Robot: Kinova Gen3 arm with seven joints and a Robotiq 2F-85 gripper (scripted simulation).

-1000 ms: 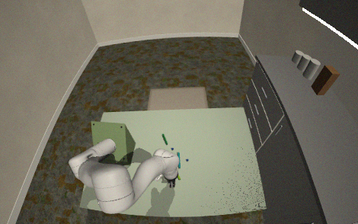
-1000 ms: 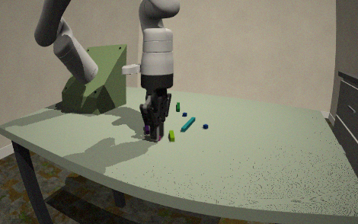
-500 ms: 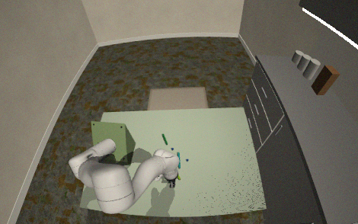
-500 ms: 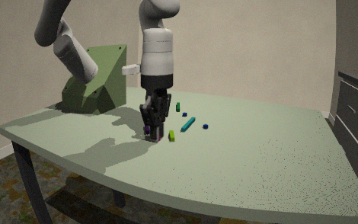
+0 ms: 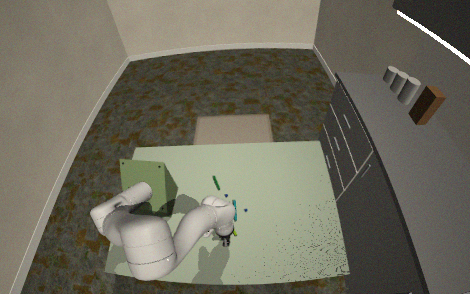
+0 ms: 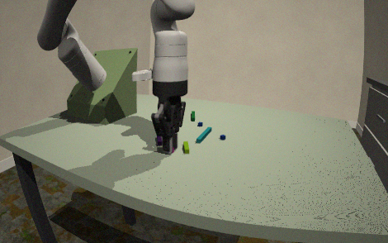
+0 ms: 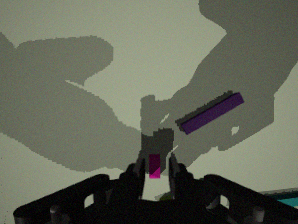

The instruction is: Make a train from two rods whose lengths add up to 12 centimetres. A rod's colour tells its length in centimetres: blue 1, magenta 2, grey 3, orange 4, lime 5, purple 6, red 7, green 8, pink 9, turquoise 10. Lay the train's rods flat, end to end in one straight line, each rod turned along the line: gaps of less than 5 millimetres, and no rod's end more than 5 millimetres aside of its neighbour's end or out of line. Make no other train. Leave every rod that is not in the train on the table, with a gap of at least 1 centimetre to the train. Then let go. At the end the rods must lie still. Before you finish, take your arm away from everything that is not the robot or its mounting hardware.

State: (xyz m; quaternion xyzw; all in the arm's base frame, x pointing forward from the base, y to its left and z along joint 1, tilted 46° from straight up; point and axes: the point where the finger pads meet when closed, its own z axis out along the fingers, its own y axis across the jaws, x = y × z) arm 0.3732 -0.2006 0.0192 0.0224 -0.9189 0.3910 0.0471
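Right now the magenta rod is 20 mm below my hand. The rest, counted from my hand: purple rod 60 mm behind, 50 mm to the left, 20 mm below; turquoise rod 30 mm ahead, 130 mm to the left, 20 mm below; lime rod 30 mm ahead, 30 mm to the left, 20 mm below.
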